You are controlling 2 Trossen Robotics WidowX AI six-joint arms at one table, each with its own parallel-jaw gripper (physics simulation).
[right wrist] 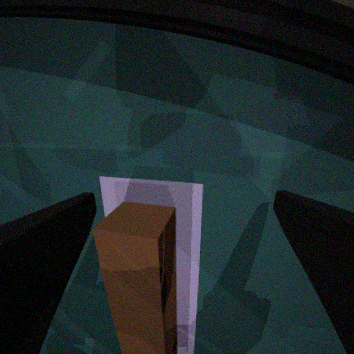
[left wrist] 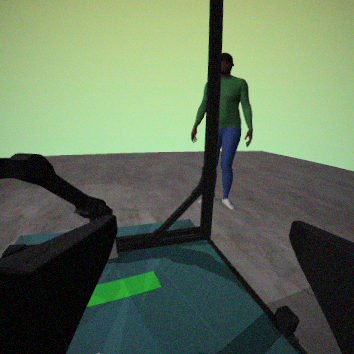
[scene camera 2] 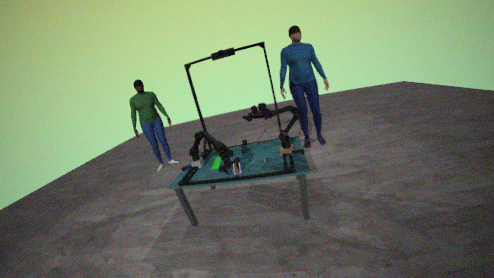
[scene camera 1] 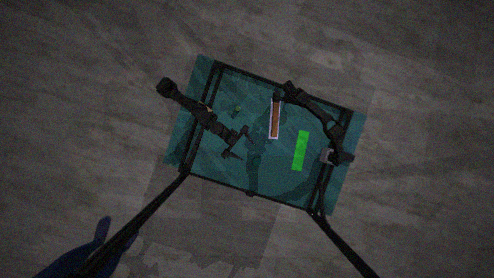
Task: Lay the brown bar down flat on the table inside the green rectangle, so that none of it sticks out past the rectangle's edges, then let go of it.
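Frame: origin at the left arm's base, x ahead, y down, z left, level; metres.
Seen in the pictures: left gripper, fingertip midpoint: (left wrist: 203, 226) (scene camera 2: 244, 115) (scene camera 1: 249, 152); right gripper, fingertip midpoint: (right wrist: 185, 200) (scene camera 2: 234, 172) (scene camera 1: 280, 99); left arm's base, origin of the base link: (scene camera 2: 286, 146); right arm's base, origin of the base link: (scene camera 2: 196, 159) (scene camera 1: 333, 157).
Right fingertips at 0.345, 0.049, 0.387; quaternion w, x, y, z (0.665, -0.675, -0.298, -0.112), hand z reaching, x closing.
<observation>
Pixels of each thing's top centre, then the offset from my right fingertips to it, as dx, dy, dz. "pt": a spot on its surface instead. Level surfaces: height alone.
- brown bar, middle of its top: (scene camera 1: 275, 118) (scene camera 2: 235, 163) +0.053, -0.017, -0.122
- lavender rectangle, surface spot: (scene camera 1: 273, 136) pt +0.114, -0.017, -0.221
- green rectangle, surface spot: (left wrist: 125, 288) pt +0.340, +0.016, -0.220
- small yellow-green cylinder, middle of its top: (scene camera 1: 237, 108) (scene camera 2: 264, 158) -0.182, -0.016, -0.224
- table, its level: dy +0.017
- dark teal object, middle of its top: (scene camera 1: 256, 161) +0.132, -0.014, -0.420
The brown bar (scene camera 1: 275, 120) (scene camera 2: 237, 168) (right wrist: 135, 255) lies inside a lavender rectangle (scene camera 1: 273, 138) (right wrist: 187, 280) on the table. The green rectangle (scene camera 1: 300, 150) (scene camera 2: 216, 163) (left wrist: 125, 288) is to the right of it in scene camera 1, with no bar on it. My right gripper (scene camera 1: 277, 97) (scene camera 2: 231, 166) (right wrist: 185, 200) is open and empty, low near the bar's upper end in scene camera 1; its fingers show on either side of the bar in the right wrist view. My left gripper (scene camera 1: 248, 151) (scene camera 2: 246, 118) (left wrist: 203, 226) is open and empty, high above the table, away from the bar.
A small yellow-green cylinder (scene camera 1: 238, 108) (scene camera 2: 265, 160) stands on the table (scene camera 1: 359, 125). A dark teal object (scene camera 1: 256, 160) is faint near the left gripper. Black frame rails edge the table, with a tall black post (left wrist: 213, 100). Two people (scene camera 2: 151, 112) (scene camera 2: 301, 65) stand beyond it.
</observation>
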